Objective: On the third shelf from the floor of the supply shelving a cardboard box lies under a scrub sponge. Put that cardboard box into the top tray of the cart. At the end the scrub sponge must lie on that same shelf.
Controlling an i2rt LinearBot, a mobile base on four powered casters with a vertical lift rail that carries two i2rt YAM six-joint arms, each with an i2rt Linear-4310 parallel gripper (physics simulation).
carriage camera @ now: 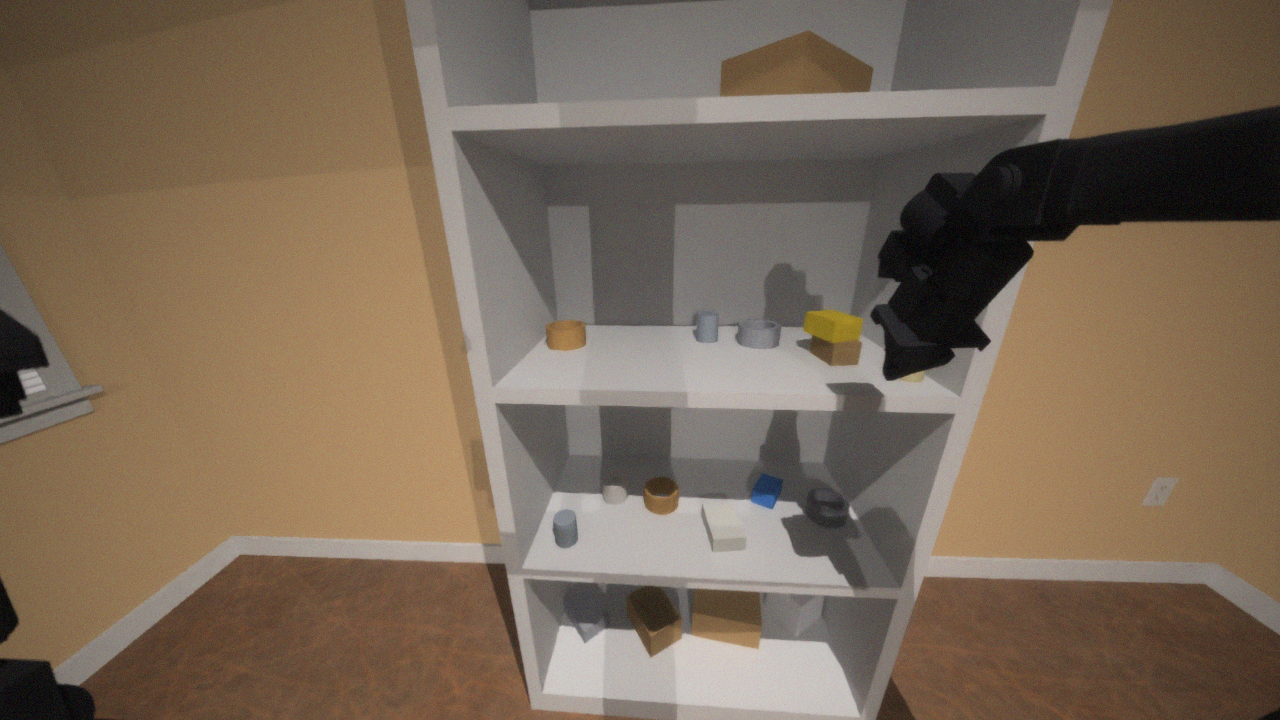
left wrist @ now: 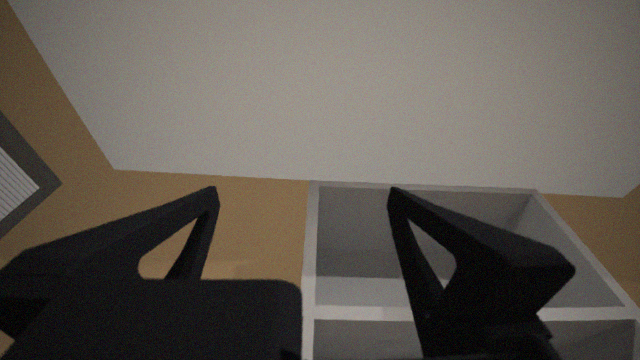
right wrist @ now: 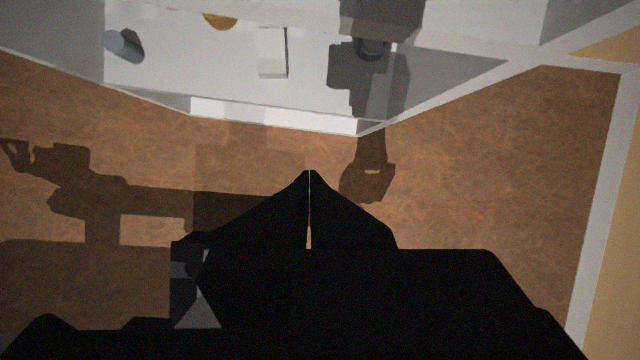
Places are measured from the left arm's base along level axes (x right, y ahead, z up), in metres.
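Pixels of known places: left gripper, fingertip midpoint: (left wrist: pixel 304 195); right gripper, fingertip midpoint: (carriage camera: pixel 886 376) (right wrist: pixel 309 178).
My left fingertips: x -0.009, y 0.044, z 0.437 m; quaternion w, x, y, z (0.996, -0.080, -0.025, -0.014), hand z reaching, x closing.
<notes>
Behind a point stands the place of what it marks.
A yellow scrub sponge (carriage camera: pixel 832 325) {z 0.197, x 0.687, y 0.702 m} lies on top of a small brown cardboard box (carriage camera: pixel 836 350) {z 0.146, x 0.700, y 0.693 m}, toward the right of the supply shelving's third shelf (carriage camera: pixel 662 367) {z 0.112, x 0.339, y 0.681 m} in the carriage view. My right gripper (carriage camera: pixel 899 368) {z 0.212, x 0.628, y 0.398 m} (right wrist: pixel 309 178) {z 0.212, x 0.628, y 0.398 m} is shut and empty; in the carriage view it appears just right of the box and sponge and partly covers a pale yellow ring. In the right wrist view its fingertips are over the floor in front of the shelving. My left gripper (left wrist: pixel 304 195) {z 0.437, x -0.009, y 0.044 m} is open and empty, pointing at the ceiling and shelving top. The cart does not show in these views.
The third shelf also holds an orange ring (carriage camera: pixel 565 334) {z 0.152, x 0.111, y 0.789 m}, a blue-grey cylinder (carriage camera: pixel 707 326) {z 0.155, x 0.452, y 0.847 m} and a grey ring (carriage camera: pixel 759 334) {z 0.148, x 0.568, y 0.802 m}. The shelf below holds a white box (carriage camera: pixel 723 526) {z -0.305, x 0.492, y 0.672 m} (right wrist: pixel 272 52) {z -0.305, x 0.500, y 0.691 m}, a blue block (carriage camera: pixel 767 490) {z -0.305, x 0.635, y 0.809 m} and a dark ring (carriage camera: pixel 826 507) {z -0.296, x 0.762, y 0.728 m}. Larger boxes stand on the bottom shelf.
</notes>
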